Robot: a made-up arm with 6 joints. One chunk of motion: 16 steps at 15 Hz.
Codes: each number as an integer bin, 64 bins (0 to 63) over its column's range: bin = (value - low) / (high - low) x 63, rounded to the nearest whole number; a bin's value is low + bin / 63 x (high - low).
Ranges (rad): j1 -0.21..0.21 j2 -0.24..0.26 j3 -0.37..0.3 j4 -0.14..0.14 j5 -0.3..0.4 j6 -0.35..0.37
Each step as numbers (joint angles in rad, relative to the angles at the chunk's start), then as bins.
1 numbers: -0.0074 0.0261 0.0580 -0.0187 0.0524 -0.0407
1 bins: 30 34 40 27 32 27
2 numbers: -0.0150 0.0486 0.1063 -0.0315 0.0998 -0.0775
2 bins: 29 36 45 24 36 24
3 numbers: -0.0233 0.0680 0.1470 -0.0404 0.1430 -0.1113
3 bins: 28 39 49 22 40 21
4 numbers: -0.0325 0.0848 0.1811 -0.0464 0.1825 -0.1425
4 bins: 27 41 52 21 43 18
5 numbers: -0.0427 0.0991 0.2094 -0.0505 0.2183 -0.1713
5 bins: 25 43 54 20 47 16
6 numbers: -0.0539 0.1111 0.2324 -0.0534 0.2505 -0.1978
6 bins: 23 44 57 19 50 13
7 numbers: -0.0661 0.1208 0.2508 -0.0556 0.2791 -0.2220
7 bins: 22 45 58 19 52 11
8 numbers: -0.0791 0.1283 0.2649 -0.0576 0.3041 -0.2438
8 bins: 20 46 60 19 54 9
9 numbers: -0.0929 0.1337 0.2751 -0.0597 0.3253 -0.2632
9 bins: 18 47 61 18 56 8
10 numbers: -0.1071 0.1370 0.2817 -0.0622 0.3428 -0.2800
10 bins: 15 48 61 18 58 6
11 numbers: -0.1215 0.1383 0.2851 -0.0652 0.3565 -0.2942
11 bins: 13 48 62 17 59 5
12 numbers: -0.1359 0.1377 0.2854 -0.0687 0.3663 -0.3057
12 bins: 11 48 62 16 60 4
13 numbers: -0.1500 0.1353 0.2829 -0.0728 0.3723 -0.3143
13 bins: 9 47 61 15 61 3
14 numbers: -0.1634 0.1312 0.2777 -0.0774 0.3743 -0.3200
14 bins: 7 47 61 14 61 3
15 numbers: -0.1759 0.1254 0.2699 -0.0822 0.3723 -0.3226
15 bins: 5 46 60 13 61 2
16 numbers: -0.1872 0.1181 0.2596 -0.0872 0.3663 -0.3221
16 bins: 3 45 59 12 60 2
